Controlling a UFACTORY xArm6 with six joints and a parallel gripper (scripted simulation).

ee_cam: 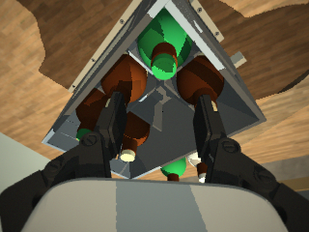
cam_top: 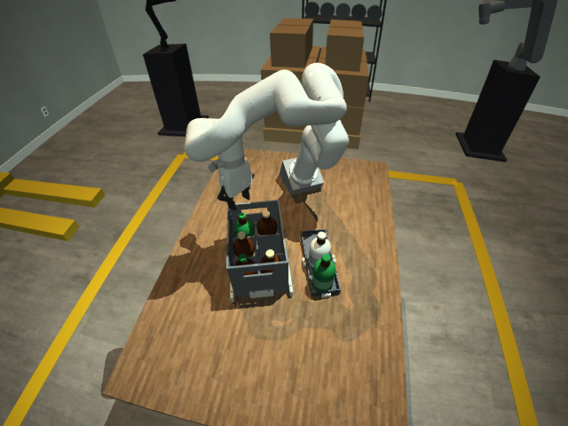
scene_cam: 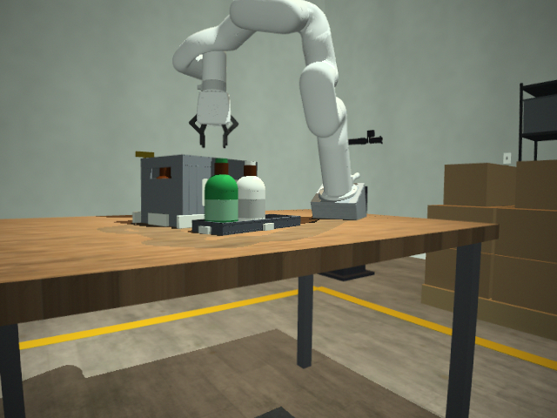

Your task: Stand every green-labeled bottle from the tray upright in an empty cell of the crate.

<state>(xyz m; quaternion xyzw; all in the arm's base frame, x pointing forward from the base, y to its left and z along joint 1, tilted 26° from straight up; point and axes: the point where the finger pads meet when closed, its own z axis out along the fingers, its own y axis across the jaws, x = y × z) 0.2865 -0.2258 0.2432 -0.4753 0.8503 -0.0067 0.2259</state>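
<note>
The white-labeled bottle lies 280 mm to the left of my hand, 150 mm below it and 40 mm ahead of it. The rest, counted from my hand: tray 280 mm to the left, 230 mm below, 30 mm ahead; grey crate 160 mm below, 70 mm to the left, 70 mm ahead.
</note>
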